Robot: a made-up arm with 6 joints.
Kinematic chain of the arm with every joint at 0, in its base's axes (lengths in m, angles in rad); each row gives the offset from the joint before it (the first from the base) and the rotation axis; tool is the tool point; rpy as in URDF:
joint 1: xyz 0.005 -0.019 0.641 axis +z
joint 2: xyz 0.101 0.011 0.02 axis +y
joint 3: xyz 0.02 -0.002 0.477 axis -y
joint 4: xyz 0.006 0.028 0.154 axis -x
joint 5: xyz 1.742 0 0.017 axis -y
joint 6: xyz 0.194 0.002 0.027 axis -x
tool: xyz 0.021 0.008 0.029 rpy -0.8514 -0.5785 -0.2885
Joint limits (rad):
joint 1: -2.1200..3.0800
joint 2: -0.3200..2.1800
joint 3: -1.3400..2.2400
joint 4: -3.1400..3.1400
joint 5: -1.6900..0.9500
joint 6: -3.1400..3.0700
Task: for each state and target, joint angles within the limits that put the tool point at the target. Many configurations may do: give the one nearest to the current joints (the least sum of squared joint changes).
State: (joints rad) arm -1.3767 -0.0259 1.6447 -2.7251 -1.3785 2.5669
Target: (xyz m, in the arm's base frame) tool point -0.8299 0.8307 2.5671
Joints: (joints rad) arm -0.7243 -0.3191 1.7464 -2.8256 -1.2050 2.5435
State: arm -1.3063 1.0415 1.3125 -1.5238 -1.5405 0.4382
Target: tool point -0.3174 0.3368 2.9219
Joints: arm -0.4183 0.1073 1.9082 -1.6456 -1.1535 0.4215
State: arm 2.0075 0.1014 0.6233 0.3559 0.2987 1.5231
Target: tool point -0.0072 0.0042 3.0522
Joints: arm 1.8899 -0.3200 1.0569 -0.3878 0.6476 1.4971
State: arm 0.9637 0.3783 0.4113 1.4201 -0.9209 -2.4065
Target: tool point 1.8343 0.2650 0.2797
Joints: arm 0.2355 0.2360 -0.3161 1.3272 -1.3026 -2.4580
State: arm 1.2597 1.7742 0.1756 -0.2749 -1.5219 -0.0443
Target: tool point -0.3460 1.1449 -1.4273
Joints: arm 1.8003 2.1800 0.9600 -0.3520 -0.7744 -0.0507
